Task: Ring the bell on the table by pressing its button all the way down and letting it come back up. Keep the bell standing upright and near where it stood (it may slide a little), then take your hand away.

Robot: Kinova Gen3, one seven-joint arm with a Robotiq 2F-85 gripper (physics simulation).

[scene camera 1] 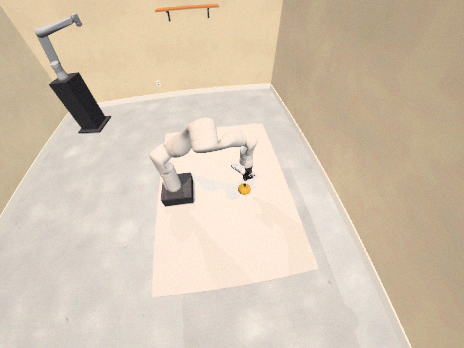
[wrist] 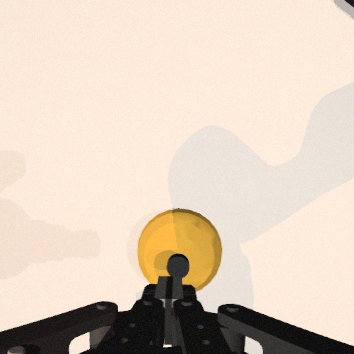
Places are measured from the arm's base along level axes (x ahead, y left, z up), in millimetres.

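Pixels of known places: gripper, fingertip midpoint: (scene camera 1: 245,180) (wrist: 169,291); arm's base, origin of the base link: (scene camera 1: 174,185).
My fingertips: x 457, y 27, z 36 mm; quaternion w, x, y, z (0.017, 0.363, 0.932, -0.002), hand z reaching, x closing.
Ahead of a thing's pixels: the offset from my fingertips to its top centre. Level surfaces: height alone.
The yellow bell {dx -1, dy +3, dz -55 mm} (scene camera 1: 244,189) (wrist: 160,235) stands upright on the pale table top. Its black button {dx -1, dy +3, dz -55 mm} (scene camera 1: 244,185) (wrist: 178,265) shows on top, raised above the dome in the scene view. My gripper (scene camera 1: 249,177) (wrist: 169,291) is shut and empty, pointing down. In the scene view it hangs above the bell, with a gap between the fingertips and the button. In the wrist view the fingertips overlap the near edge of the bell, just below the button, and hide a small part of the dome.
The pale table top {dz -122 mm} (scene camera 1: 225,250) (wrist: 100,75) lies under the bell and the arm's dark base (scene camera 1: 178,196). Shadows of the arm fall across it. A second grey arm stands on a black pedestal (scene camera 1: 80,102) at the far left, and an orange shelf (scene camera 1: 187,8) is on the back wall.
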